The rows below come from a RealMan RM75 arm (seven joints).
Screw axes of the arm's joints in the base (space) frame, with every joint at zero. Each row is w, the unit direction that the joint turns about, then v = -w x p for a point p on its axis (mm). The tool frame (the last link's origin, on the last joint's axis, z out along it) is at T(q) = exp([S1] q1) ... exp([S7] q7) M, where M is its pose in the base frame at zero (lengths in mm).
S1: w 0 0 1 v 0 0 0
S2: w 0 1 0 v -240.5 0 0
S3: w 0 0 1 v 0 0 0
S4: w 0 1 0 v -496.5 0 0
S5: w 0 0 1 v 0 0 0
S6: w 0 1 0 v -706.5 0 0
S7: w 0 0 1 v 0 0 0
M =
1 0 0 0
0 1 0 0
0 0 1 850.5
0 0 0 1
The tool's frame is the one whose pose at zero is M.
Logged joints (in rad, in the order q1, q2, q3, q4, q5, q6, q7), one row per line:
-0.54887 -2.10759 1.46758 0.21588 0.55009 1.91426 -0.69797
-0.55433 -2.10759 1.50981 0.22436 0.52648 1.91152 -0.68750
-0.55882 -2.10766 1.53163 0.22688 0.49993 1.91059 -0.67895
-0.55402 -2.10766 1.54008 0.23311 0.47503 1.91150 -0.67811
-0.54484 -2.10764 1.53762 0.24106 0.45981 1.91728 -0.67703
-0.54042 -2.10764 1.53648 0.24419 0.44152 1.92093 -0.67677
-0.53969 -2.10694 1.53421 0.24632 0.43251 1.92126 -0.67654
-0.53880 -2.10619 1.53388 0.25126 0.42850 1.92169 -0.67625
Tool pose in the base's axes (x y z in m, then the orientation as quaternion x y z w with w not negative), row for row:
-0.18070 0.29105 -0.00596 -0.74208 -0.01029 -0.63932 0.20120
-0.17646 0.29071 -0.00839 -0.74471 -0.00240 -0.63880 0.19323
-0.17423 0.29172 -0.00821 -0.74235 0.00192 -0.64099 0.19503
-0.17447 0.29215 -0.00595 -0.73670 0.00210 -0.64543 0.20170
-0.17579 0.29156 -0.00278 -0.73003 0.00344 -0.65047 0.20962
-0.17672 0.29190 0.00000 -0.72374 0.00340 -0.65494 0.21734
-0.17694 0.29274 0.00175 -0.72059 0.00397 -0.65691 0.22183
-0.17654 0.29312 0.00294 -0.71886 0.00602 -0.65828 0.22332
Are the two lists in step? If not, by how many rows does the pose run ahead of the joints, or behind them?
They are in step.
